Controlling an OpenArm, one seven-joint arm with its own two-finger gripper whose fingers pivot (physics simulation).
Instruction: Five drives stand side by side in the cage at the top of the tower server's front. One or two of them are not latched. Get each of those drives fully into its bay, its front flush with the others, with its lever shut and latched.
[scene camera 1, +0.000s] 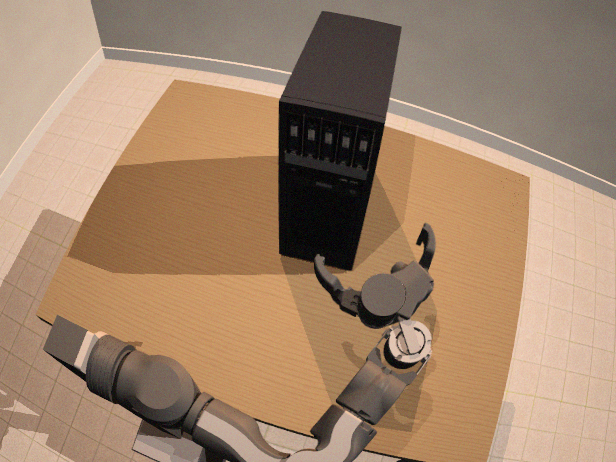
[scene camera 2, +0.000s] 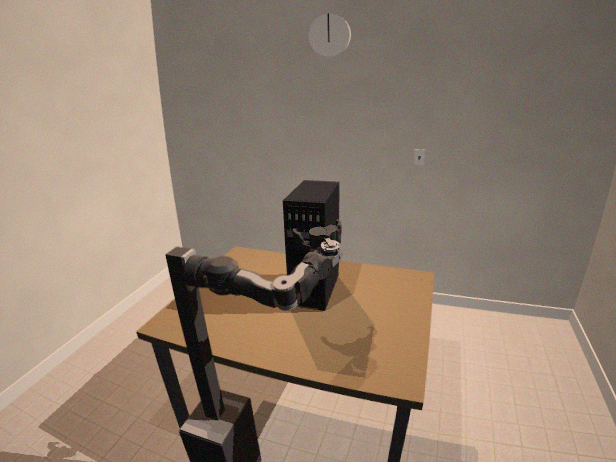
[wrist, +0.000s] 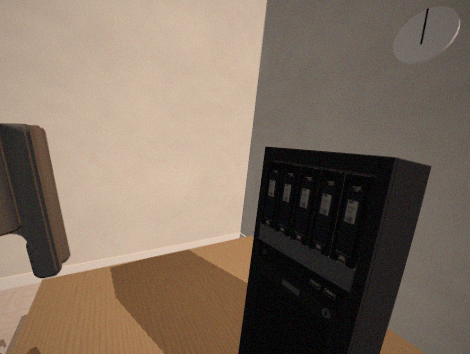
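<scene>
The black tower server (scene camera 1: 320, 220) (scene camera 2: 316, 190) (wrist: 385, 240) stands upright. Its cage holds five dark drives with pale labels: the leftmost (scene camera 1: 294, 131) (wrist: 271, 188), the second (scene camera 1: 311, 134) (wrist: 287, 192), the middle (scene camera 1: 328, 138) (wrist: 304, 198), the fourth (scene camera 1: 345, 142) (wrist: 326, 204) and the rightmost (scene camera 1: 363, 146) (wrist: 351, 211). Their fronts look in line and no lever visibly swings out, but the dark image hides small offsets and the latches. My gripper (scene camera 1: 372, 242) (scene camera 2: 318, 227) is open and empty, in front of the tower and towards its right, apart from the drives. One finger (wrist: 42, 200) shows in the wrist view.
The tower stands on the wooden table (scene camera 1: 210, 320) (scene camera 2: 395, 300) (wrist: 80, 310). A grey ledge (scene camera 1: 325, 166) (wrist: 305, 257) runs under the drives. My arm reaches over the table from its post (scene camera 2: 192, 320) at the front left. Walls stand behind and at the left.
</scene>
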